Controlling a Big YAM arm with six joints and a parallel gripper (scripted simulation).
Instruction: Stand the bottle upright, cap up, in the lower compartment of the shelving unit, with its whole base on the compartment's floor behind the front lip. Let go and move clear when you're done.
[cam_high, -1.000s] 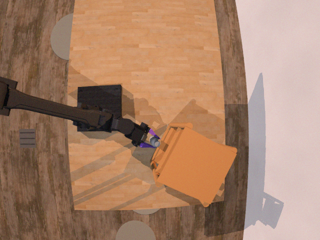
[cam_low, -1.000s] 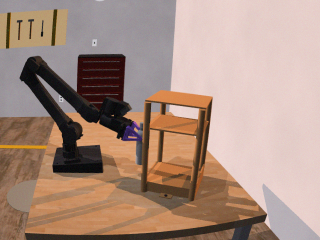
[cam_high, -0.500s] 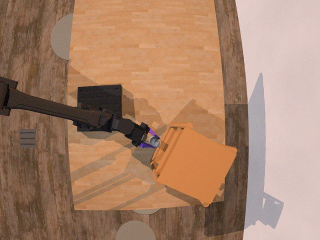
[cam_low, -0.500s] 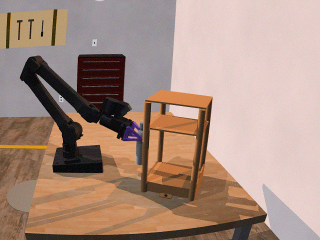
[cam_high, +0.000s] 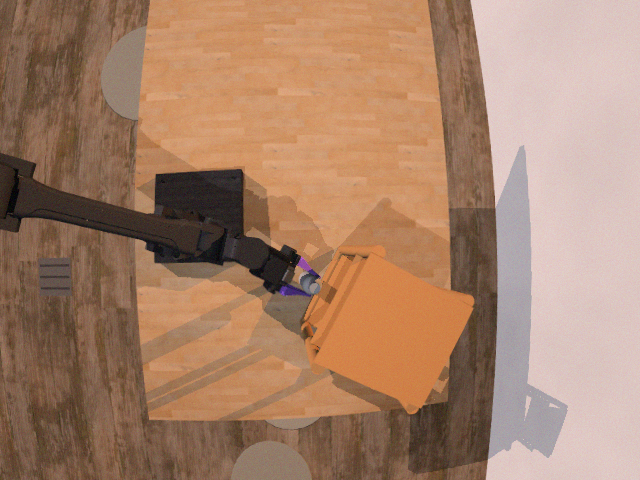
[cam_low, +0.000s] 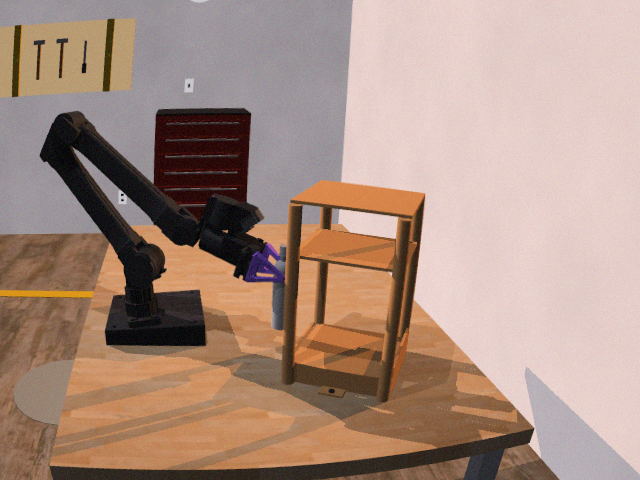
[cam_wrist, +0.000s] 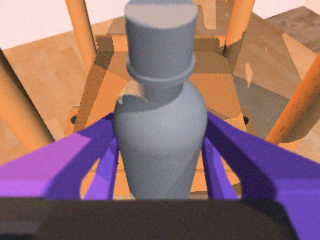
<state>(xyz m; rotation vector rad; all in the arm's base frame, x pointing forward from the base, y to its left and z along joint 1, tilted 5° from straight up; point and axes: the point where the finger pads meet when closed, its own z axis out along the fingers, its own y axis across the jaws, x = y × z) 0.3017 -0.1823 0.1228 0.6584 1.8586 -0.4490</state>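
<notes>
The shelving unit is 120 mm ahead of my hand and 100 mm to the right of it. The rest, counted from my hand: grey bottle: right at my hand.
</notes>
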